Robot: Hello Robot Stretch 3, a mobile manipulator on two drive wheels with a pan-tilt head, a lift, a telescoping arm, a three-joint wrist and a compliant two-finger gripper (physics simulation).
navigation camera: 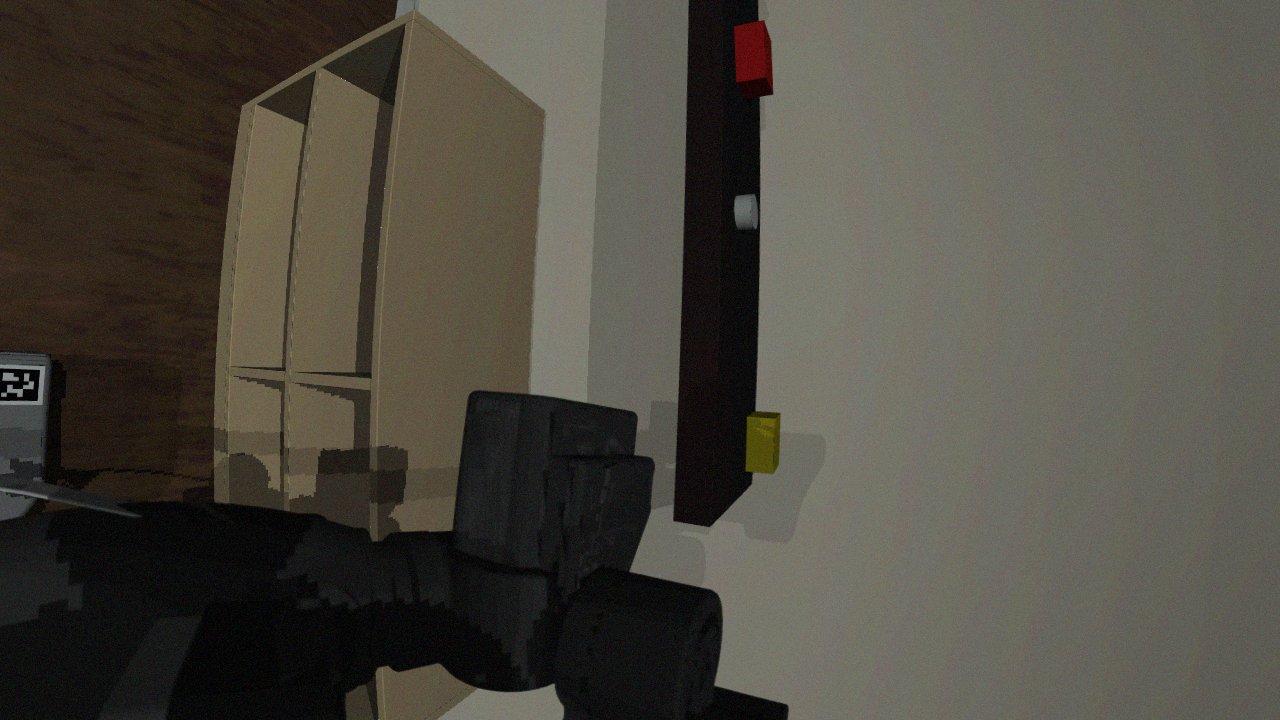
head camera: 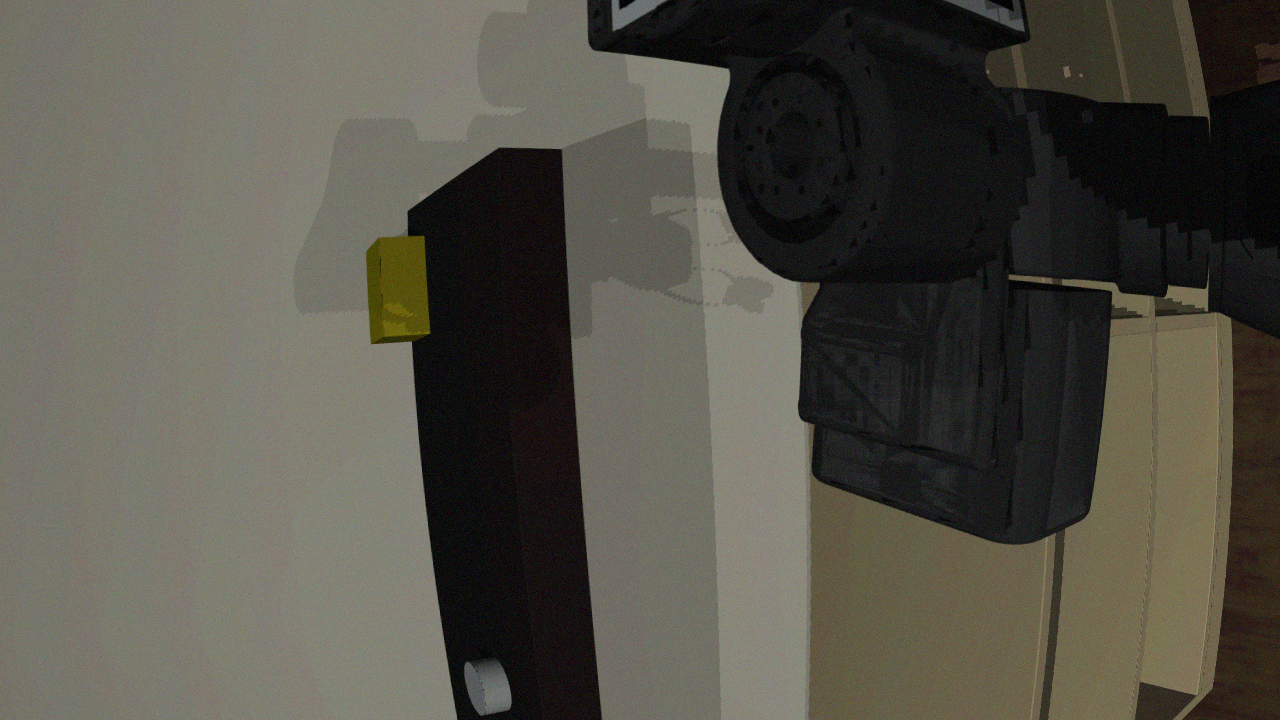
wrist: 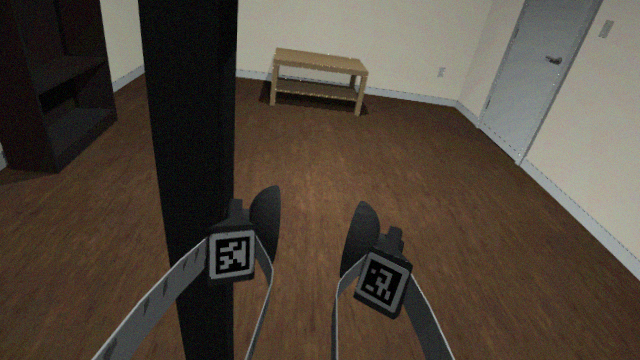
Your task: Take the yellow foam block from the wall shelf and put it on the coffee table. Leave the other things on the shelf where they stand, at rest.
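Frame: origin at the robot's base, x back, y down, z right, level; millimetres.
Where they show: gripper, fingertip midpoint: [wrist: 314,219].
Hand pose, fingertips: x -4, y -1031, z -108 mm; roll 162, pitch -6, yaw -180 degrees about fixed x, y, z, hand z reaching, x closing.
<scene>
After its pixels a point has its place.
The yellow foam block [head camera: 404,288] @[y -1106, x 29, z 788 mm] [navigation camera: 762,444] @[y -1110, x 29, z 789 mm] stands near one end of the dark wall shelf [head camera: 487,465] @[y -1084, x -112, z 648 mm] [navigation camera: 704,313] @[y -1065, x -150, z 589 mm]. A white cylinder [head camera: 489,686] @[y -1102, x -300, z 652 mm] [navigation camera: 746,212] @[y -1102, x -301, z 651 mm] stands further along it, and a red block [navigation camera: 753,55] @[y -1112, x -545, z 645 mm] beyond that. My gripper [wrist: 314,219] @[y -1031, x -4, z -108 mm] is open in the wrist view, with no object between its fingertips. My wrist shows in the head and navigation views, apart from the yellow block; the fingertips cannot be made out there. The coffee table [wrist: 320,60] @[y -450, x -142, z -3287 mm], light wood with a lower board, stands far off by the wall in the wrist view.
A light wood cubby unit [head camera: 921,608] @[y -610, x -342, z 628 mm] [navigation camera: 465,232] @[y -610, x -309, z 620 mm] stands against the wall near the wall shelf. In the wrist view a black column [wrist: 195,125] @[y -1075, x 62, z -116 mm] rises left of the fingers, a dark bookcase [wrist: 30,125] @[y -297, x 1426, z -1524 mm] stands at the left, and a grey door [wrist: 535,75] @[y -745, x -2017, z -2785 mm] is at the right.
</scene>
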